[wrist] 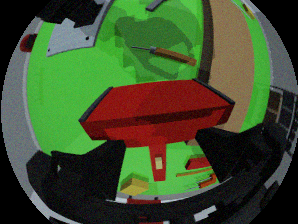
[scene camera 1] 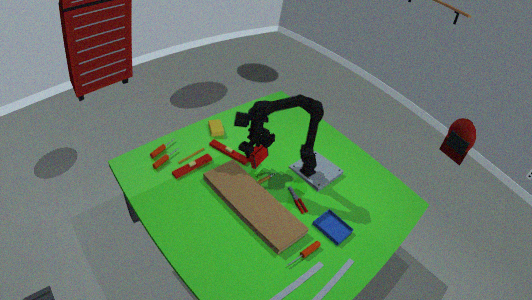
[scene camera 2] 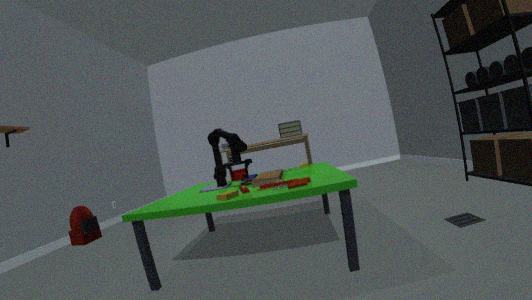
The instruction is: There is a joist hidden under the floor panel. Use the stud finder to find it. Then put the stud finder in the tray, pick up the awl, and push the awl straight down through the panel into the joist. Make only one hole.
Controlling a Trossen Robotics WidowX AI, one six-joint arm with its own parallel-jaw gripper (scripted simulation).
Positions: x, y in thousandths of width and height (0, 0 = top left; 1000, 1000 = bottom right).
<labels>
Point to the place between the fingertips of my gripper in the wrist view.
535, 578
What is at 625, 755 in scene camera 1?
A blue tray.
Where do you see a stud finder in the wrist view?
At 529, 502
</labels>
